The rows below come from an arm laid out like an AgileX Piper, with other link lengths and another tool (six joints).
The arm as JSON. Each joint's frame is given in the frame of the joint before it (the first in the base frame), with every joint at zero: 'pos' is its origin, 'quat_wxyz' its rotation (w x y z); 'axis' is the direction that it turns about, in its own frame. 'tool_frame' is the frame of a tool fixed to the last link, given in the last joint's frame.
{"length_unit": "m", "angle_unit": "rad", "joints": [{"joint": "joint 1", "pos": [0.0, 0.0, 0.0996], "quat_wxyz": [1.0, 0.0, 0.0, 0.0], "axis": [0.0, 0.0, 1.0]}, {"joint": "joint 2", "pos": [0.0, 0.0, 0.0], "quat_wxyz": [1.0, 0.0, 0.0, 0.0], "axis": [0.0, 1.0, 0.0]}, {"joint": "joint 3", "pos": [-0.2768, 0.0, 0.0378], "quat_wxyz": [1.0, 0.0, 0.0, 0.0], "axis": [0.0, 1.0, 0.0]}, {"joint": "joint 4", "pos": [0.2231, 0.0, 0.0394], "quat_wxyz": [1.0, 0.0, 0.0, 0.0], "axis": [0.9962, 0.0, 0.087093]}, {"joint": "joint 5", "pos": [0.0, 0.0, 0.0], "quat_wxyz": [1.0, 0.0, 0.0, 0.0], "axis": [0.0, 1.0, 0.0]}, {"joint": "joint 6", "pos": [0.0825, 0.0, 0.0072], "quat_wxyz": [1.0, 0.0, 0.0, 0.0], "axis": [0.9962, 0.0, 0.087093]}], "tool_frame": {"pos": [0.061, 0.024, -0.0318], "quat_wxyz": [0.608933, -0.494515, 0.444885, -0.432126]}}
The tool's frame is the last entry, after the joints.
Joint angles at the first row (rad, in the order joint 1, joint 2, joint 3, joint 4, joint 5, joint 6):
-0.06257 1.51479 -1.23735 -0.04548 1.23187 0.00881
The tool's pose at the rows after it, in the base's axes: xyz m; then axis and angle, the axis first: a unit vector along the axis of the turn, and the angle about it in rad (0 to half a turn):
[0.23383 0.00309 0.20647 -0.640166 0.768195 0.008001 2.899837]
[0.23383 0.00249 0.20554 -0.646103 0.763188 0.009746 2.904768]
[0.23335 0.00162 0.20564 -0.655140 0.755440 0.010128 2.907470]
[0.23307 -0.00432 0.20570 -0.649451 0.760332 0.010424 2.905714]
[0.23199 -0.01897 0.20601 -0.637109 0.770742 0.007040 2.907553]
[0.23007 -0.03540 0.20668 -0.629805 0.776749 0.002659 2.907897]
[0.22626 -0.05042 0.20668 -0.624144 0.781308 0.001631 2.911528]
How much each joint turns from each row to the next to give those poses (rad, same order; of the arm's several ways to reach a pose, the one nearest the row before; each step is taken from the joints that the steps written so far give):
0.00000 0.01182 0.00001 0.00000 -0.00001 0.00000
-0.00002 0.00388 0.00000 0.00000 0.00001 -0.01595
0.00000 0.00002 -0.00066 0.00000 -0.00001 -0.02382
-0.02634 0.00001 -0.00004 0.00457 0.00003 -0.01265
-0.05878 -0.00001 -0.00167 0.00000 -0.00001 -0.02642
-0.06451 -0.00002 -0.00365 0.00180 -0.00269 -0.04556
-0.06090 0.00000 -0.00002 0.00366 0.00028 -0.04758

